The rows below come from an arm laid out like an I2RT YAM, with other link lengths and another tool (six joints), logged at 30 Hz.
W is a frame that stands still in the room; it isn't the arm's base.
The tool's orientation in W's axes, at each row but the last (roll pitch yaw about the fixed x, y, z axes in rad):
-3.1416, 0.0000, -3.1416
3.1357, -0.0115, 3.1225
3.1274, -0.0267, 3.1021
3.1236, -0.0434, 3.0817
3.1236, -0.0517, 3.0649
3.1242, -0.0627, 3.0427
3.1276, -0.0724, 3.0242
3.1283, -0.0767, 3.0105
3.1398, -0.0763, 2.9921
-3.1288, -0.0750, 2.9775
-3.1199, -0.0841, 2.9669
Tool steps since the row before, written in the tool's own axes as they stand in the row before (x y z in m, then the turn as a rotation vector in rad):
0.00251, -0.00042, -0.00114, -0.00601, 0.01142, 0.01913
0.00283, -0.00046, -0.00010, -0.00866, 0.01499, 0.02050
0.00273, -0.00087, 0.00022, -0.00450, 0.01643, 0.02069
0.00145, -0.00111, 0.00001, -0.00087, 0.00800, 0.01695
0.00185, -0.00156, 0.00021, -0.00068, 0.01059, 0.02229
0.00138, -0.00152, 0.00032, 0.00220, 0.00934, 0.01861
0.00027, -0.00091, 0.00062, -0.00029, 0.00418, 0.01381
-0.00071, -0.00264, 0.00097, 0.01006, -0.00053, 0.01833
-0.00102, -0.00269, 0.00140, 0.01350, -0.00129, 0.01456
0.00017, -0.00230, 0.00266, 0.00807, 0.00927, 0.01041
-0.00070, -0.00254, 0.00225, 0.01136, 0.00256, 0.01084
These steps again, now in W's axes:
-0.00251, -0.00042, 0.00114, 0.00601, 0.01142, -0.01913
-0.00284, -0.00041, 0.00013, 0.00871, 0.01495, -0.02051
-0.00277, -0.00076, -0.00016, 0.00461, 0.01655, -0.02057
-0.00151, -0.00102, 0.00003, 0.00064, 0.00828, -0.01683
-0.00197, -0.00141, -0.00014, 0.00038, 0.01099, -0.02210
-0.00154, -0.00137, -0.00026, -0.00238, 0.00995, -0.01827
-0.00042, -0.00086, -0.00061, -0.00019, 0.00443, -0.01374
0.00028, -0.00269, -0.00106, -0.01137, 0.00121, -0.01751
0.00050, -0.00279, -0.00148, -0.01460, 0.00092, -0.01349
-0.00074, -0.00224, -0.00261, -0.00723, 0.01046, -0.00989
0.00006, -0.00264, -0.00225, -0.01164, 0.00442, -0.00990

